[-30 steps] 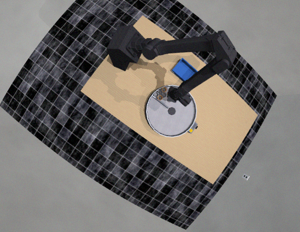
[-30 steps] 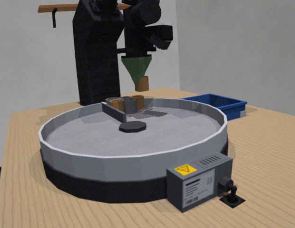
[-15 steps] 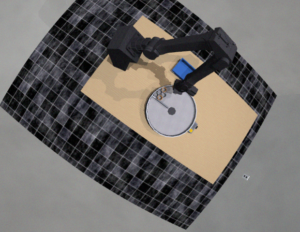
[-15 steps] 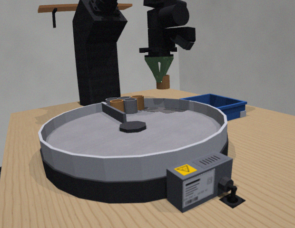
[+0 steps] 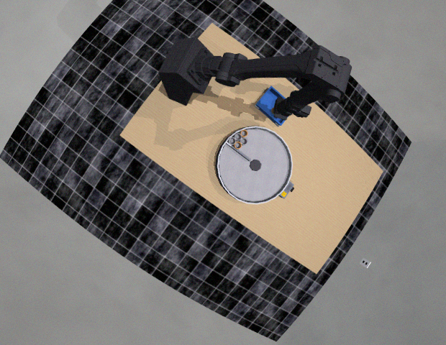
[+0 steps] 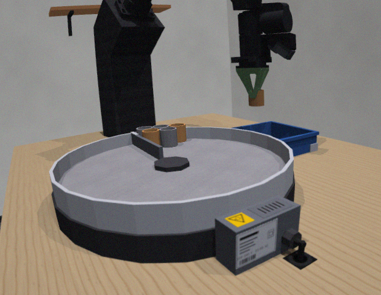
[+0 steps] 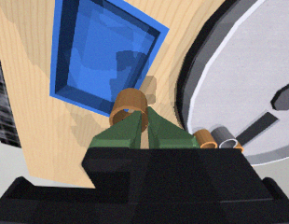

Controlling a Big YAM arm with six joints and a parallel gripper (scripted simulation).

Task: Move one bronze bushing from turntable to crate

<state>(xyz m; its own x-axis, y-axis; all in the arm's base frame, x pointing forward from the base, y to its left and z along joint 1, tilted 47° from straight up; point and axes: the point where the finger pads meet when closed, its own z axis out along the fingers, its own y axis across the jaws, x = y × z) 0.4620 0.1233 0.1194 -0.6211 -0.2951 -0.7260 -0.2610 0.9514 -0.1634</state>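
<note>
The blue crate lies 80 mm to the left of my hand and 120 mm below it.
</note>
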